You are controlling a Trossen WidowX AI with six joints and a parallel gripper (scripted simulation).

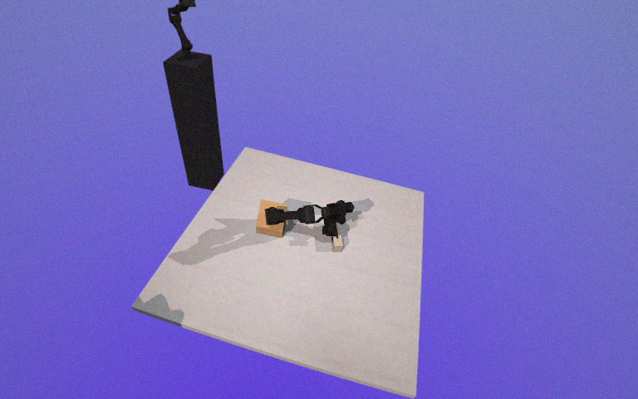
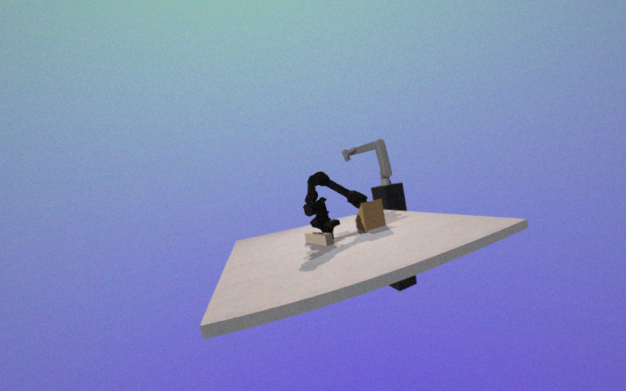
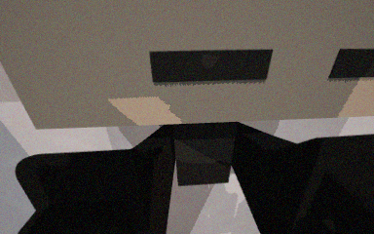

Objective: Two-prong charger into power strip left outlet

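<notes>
Now: gripper tip 2 cm short of the black two-prong charger and 1 cm below it.
</notes>
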